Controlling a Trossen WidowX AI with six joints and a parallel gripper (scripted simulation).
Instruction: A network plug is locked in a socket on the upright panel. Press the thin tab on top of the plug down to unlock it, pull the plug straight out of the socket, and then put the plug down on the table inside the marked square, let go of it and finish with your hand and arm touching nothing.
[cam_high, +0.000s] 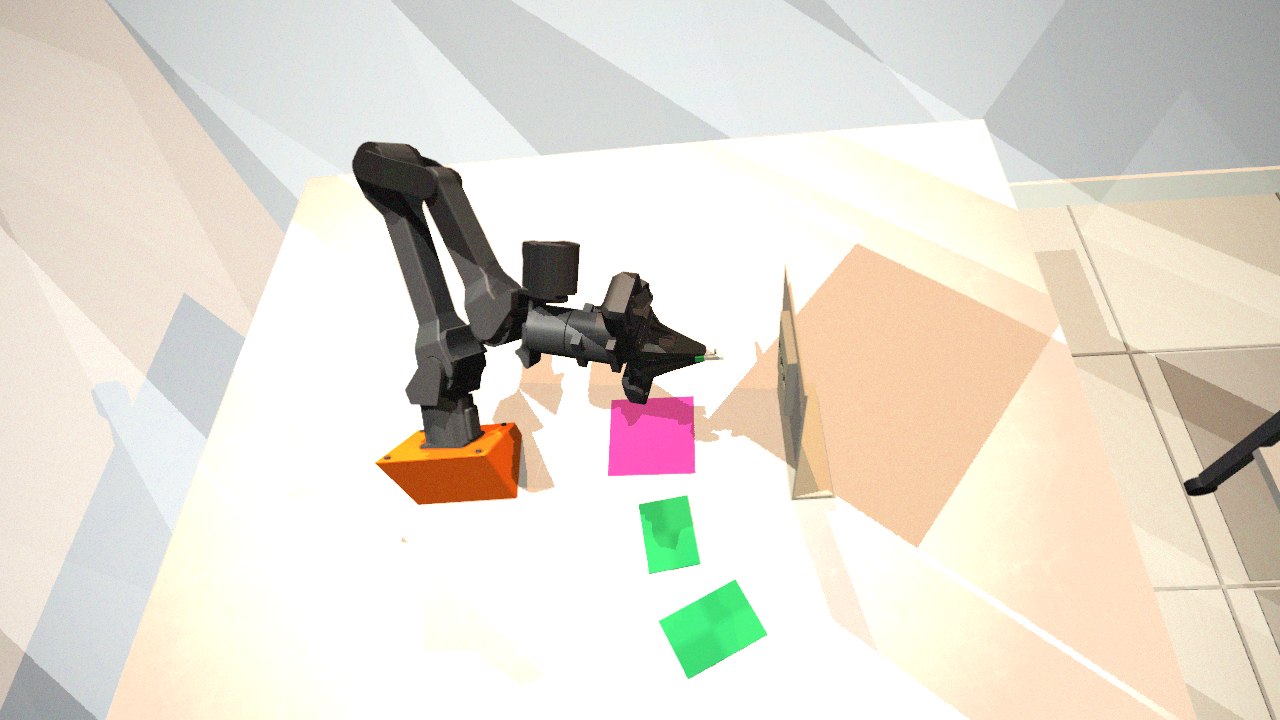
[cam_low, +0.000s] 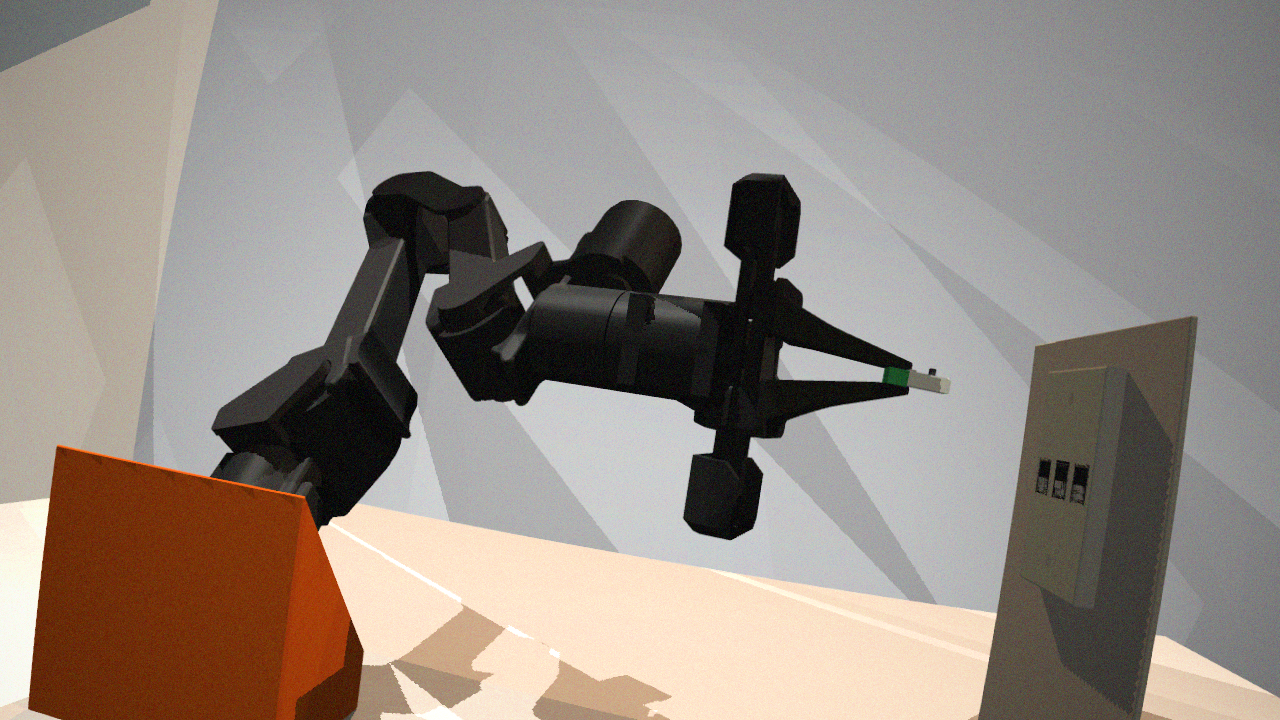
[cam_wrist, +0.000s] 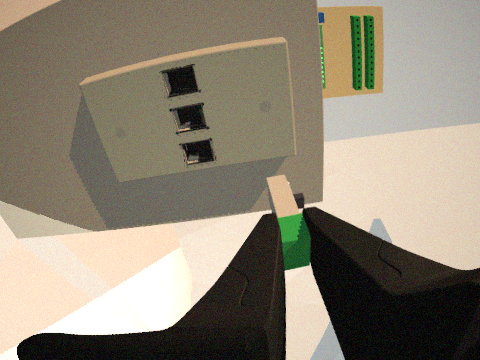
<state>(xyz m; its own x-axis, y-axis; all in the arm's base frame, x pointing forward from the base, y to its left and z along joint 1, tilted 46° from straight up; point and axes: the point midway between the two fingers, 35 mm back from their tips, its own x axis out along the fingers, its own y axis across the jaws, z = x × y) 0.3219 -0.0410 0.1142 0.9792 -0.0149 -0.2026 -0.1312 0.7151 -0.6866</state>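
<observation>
My gripper tip is now 24 cm above the magenta square, 9 cm past it and 2 cm to the right of it. The rest, counted from my gripper tip: network plug: right at my gripper tip; upright panel: 11 cm below, 10 cm ahead, 1 cm to the left.
</observation>
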